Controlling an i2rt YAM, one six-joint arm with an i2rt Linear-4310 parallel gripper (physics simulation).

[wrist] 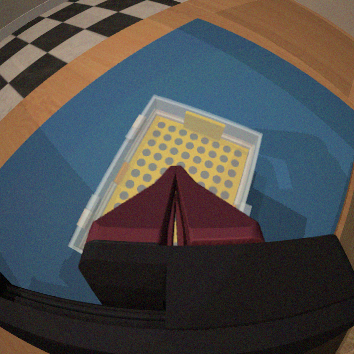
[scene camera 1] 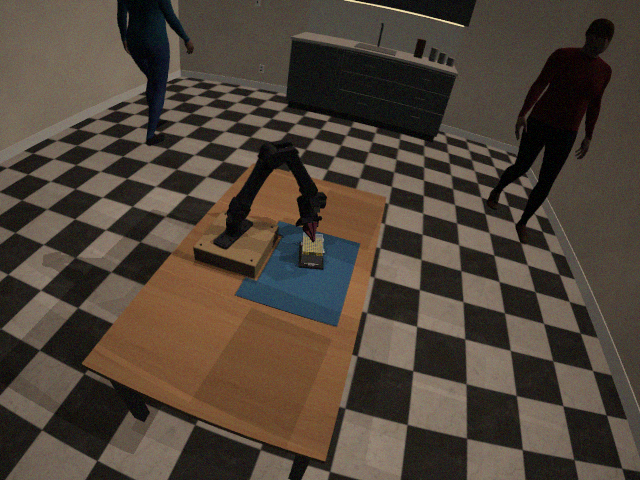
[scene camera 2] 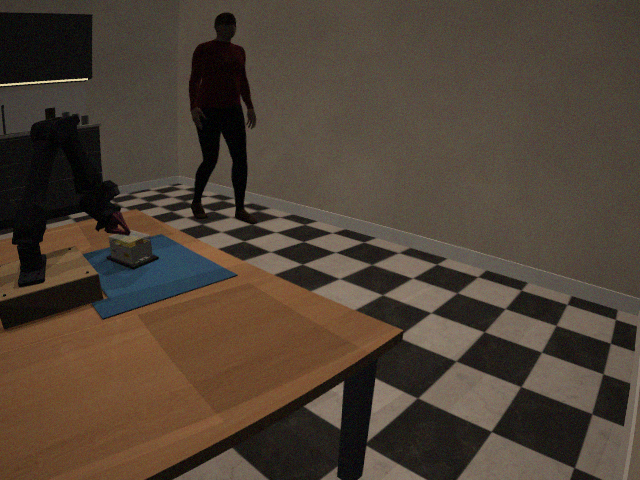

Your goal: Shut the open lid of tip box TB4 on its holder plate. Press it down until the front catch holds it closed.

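Observation:
Tip box TB4 stands on its dark holder plate on the blue mat. Its clear lid lies over the yellow, holed tip rack, flat or nearly flat. A yellow tab shows at the far short side in the wrist view. I cannot tell whether the catch holds. My gripper is shut and empty, dark red fingertips pointing down at the lid's top, touching it or just above. The fingers hide the near part of the box in the wrist view.
The blue mat lies on the wooden table. The arm stands on a wooden base block beside the mat. Two people stand on the floor away from the table.

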